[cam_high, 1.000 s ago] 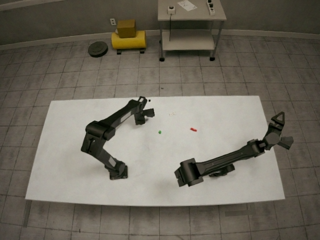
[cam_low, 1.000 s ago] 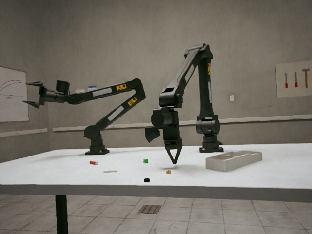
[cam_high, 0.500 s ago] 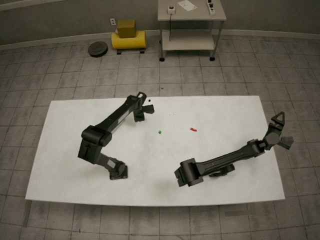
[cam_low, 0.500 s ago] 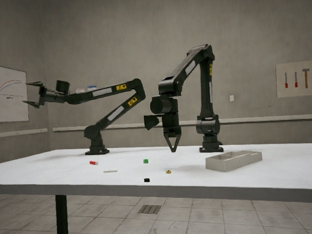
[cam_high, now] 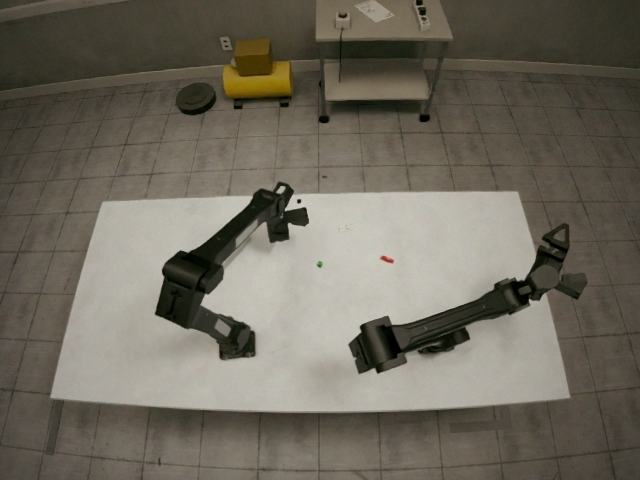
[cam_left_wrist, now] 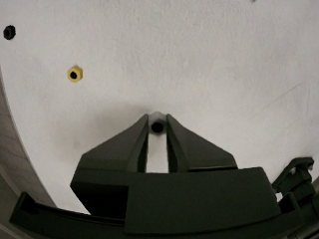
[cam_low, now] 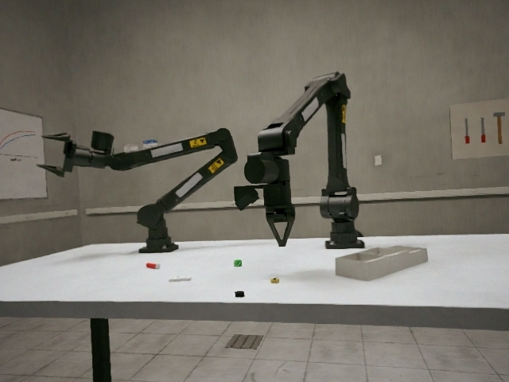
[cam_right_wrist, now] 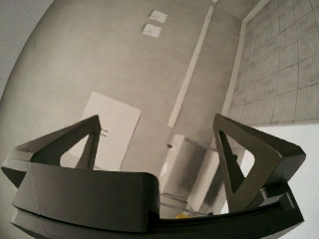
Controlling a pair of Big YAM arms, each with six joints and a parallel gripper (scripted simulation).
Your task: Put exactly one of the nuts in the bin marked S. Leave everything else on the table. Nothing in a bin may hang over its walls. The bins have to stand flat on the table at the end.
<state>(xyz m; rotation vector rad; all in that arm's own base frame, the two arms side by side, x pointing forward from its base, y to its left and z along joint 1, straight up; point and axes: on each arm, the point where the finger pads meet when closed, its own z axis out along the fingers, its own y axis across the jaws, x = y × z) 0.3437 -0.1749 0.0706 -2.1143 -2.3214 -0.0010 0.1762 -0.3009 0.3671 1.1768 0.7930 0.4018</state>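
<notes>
The grey nut lies right at my left hand. From my left hand the other things lie so: black nut 190 mm ahead, 70 mm below, 60 mm to the right; yellow nut 90 mm ahead, 70 mm below, 10 mm to the right; green cube 130 mm to the right, 80 mm behind, 60 mm below.
</notes>
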